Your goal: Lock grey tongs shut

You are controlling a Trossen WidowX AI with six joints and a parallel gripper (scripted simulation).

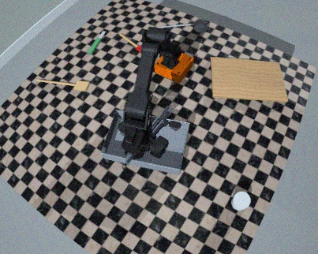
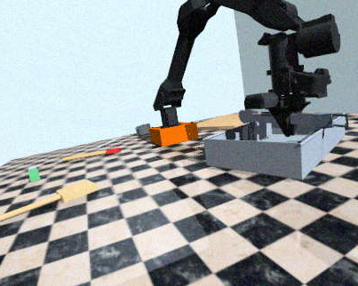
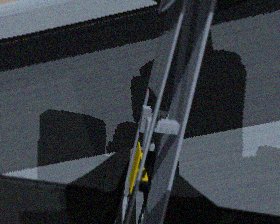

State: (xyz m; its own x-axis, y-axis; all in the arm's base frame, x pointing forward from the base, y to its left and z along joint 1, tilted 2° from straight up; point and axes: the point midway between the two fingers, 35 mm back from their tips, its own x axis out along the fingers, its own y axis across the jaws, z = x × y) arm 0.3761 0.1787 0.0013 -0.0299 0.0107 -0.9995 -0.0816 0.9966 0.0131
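Now: gripper tip 2 cm past the grey roasting tin and 1 cm to the left of it. Also, from my gripper tip: yellow mark: 4 cm above, 2 cm ahead; tongs arm: 4 cm behind, 4 cm above, 1 cm to the right; white disc: 41 cm to the left, 5 cm behind, 1 cm below.
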